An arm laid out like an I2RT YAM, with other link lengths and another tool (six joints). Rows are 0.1 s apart.
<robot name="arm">
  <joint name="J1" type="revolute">
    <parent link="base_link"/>
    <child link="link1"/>
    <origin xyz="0 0 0.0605"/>
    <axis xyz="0 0 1"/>
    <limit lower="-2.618" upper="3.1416"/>
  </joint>
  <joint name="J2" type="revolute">
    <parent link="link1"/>
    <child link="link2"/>
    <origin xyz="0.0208 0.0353 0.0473"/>
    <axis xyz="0 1 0"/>
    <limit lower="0" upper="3.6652"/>
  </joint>
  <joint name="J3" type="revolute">
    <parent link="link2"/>
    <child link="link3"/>
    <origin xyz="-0.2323 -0.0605 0"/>
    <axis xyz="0 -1 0"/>
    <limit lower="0" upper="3.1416"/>
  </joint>
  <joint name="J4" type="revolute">
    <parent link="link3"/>
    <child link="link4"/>
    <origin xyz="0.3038 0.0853 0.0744"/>
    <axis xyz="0 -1 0"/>
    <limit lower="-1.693" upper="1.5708"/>
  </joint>
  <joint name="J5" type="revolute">
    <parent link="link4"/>
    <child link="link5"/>
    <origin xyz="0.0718 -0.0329 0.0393"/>
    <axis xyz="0 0 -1"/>
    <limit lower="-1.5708" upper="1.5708"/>
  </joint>
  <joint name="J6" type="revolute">
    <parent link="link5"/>
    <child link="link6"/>
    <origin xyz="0.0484 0 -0.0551"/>
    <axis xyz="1 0 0"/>
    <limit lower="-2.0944" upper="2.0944"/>
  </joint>
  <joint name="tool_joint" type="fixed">
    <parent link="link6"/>
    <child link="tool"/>
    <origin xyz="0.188 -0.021 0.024" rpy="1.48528 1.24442 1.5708"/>
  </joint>
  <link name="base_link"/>
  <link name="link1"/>
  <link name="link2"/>
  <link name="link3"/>
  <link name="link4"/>
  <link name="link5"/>
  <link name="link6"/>
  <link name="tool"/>
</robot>
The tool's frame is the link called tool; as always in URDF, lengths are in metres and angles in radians.
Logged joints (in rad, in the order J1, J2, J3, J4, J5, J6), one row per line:
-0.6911, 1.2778, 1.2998, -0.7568, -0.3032, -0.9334
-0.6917, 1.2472, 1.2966, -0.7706, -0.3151, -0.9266
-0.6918, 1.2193, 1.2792, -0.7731, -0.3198, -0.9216
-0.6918, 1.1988, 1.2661, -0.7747, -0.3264, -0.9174
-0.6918, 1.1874, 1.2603, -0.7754, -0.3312, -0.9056
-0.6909, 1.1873, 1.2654, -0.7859, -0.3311, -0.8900
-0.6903, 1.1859, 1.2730, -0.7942, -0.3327, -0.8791
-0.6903, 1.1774, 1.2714, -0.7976, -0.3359, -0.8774
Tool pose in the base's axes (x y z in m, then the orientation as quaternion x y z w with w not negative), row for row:
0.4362, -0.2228, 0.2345, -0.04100, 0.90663, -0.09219, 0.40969
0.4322, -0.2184, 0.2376, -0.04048, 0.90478, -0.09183, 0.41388
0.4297, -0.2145, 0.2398, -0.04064, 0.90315, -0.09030, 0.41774
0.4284, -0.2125, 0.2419, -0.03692, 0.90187, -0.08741, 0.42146
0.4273, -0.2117, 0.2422, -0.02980, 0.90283, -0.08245, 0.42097
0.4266, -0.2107, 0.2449, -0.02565, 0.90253, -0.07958, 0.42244
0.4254, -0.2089, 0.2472, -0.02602, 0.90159, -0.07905, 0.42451
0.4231, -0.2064, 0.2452, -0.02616, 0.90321, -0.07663, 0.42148
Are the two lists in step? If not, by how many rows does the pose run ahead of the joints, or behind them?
The pose runs 1 row ahead of the joints: the pose in row i belongs to the joints in row i + 1.
